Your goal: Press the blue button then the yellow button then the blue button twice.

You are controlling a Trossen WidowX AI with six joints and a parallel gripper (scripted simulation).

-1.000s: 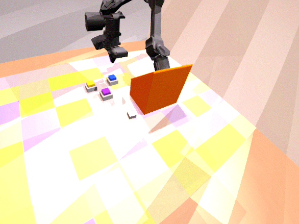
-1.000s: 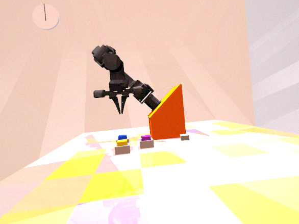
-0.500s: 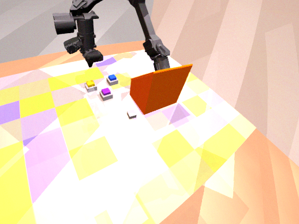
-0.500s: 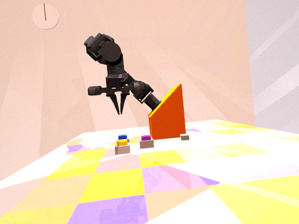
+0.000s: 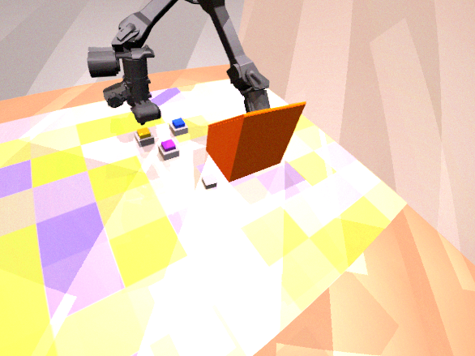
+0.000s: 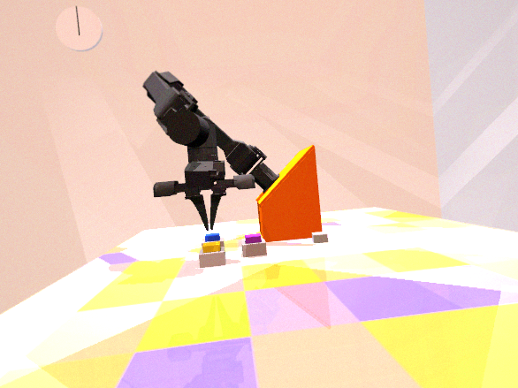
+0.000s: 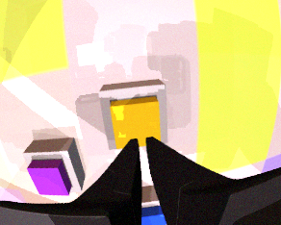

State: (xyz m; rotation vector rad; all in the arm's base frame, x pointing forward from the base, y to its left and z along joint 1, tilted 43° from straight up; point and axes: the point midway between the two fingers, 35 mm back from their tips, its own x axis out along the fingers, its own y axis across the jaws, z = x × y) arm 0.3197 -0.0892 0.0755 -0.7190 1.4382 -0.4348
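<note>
Now: gripper tip 30 mm above the yellow button. Round my gripper tip: blue button: 110 mm behind, 20 mm to the right, 30 mm below; then magenta button: 60 mm behind, 80 mm to the left, 30 mm below.
</note>
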